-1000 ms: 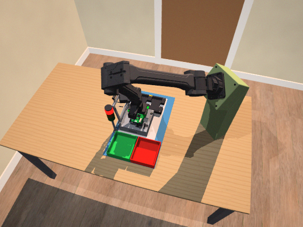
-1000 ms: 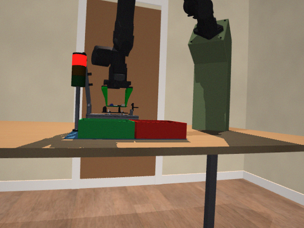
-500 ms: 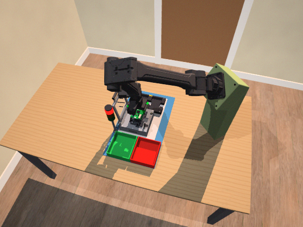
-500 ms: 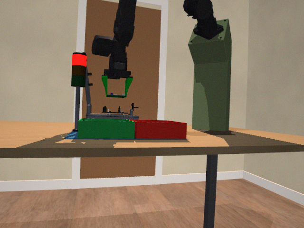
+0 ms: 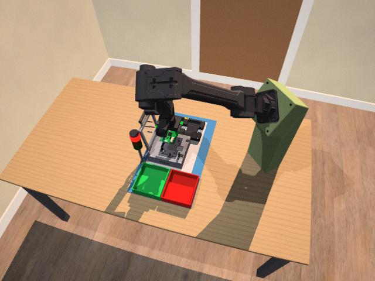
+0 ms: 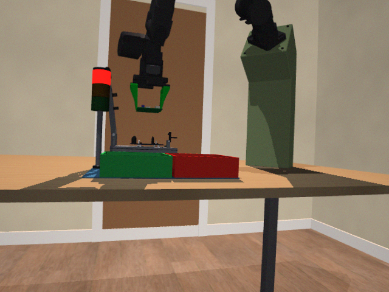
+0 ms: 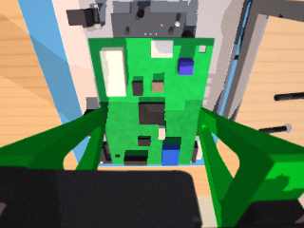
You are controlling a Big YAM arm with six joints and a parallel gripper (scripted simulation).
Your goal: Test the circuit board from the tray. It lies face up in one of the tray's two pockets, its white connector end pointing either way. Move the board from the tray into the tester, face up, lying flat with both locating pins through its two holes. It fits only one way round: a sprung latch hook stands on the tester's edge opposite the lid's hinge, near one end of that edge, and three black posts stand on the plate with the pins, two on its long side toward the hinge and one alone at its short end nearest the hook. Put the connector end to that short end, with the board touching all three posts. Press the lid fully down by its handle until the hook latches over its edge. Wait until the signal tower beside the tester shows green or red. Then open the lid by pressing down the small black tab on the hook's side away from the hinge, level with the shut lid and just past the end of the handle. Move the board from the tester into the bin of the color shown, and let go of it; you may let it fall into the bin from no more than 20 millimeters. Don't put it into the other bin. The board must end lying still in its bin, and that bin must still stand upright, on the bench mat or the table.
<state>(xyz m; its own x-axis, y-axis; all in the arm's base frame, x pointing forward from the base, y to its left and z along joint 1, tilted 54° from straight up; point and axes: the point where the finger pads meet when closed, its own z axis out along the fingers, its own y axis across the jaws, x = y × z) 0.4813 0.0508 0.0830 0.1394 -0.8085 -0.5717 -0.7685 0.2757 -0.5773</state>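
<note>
Right now my hand is 140 mm past the red bin, 180 mm to the right of it and 160 mm above it. Also, from my hand: tester plate (10 mm to the left, 110 mm below); green circuit board (right at my hand); tester lid (110 mm ahead, 20 mm to the left, 10 mm above).
</note>
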